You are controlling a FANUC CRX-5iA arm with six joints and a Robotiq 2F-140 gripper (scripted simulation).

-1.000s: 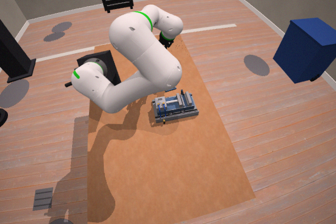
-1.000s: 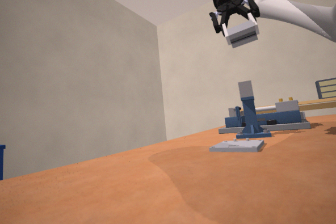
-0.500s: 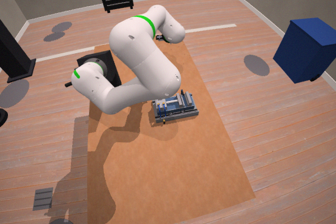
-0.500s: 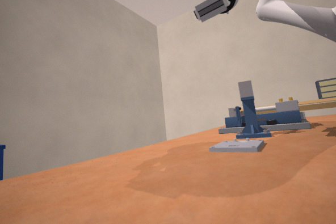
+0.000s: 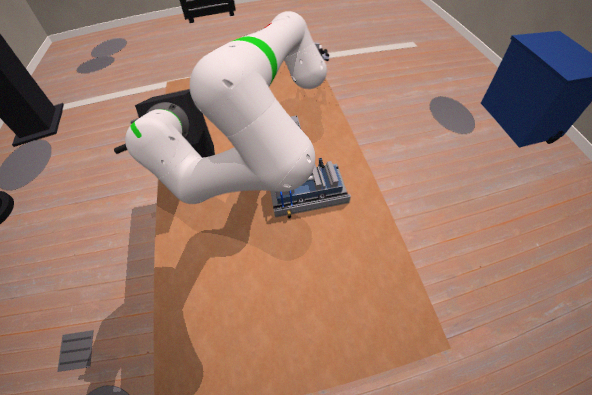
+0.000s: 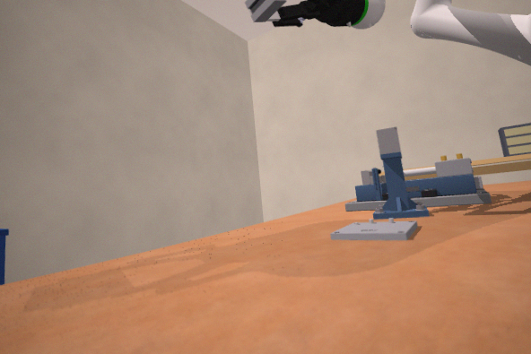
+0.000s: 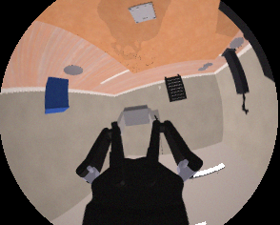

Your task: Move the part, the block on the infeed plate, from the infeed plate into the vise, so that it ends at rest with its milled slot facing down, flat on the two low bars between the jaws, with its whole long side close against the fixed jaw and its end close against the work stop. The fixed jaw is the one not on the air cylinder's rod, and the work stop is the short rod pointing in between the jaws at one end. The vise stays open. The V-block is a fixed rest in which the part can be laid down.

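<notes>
My gripper is now 3 cm to the right of the part, 1 cm short of it and 1 cm above it. Round my hand: air cylinder (36 cm to the right, 32 cm below, 26 cm behind); then vise base (37 cm to the right, 36 cm below, 16 cm behind).
</notes>
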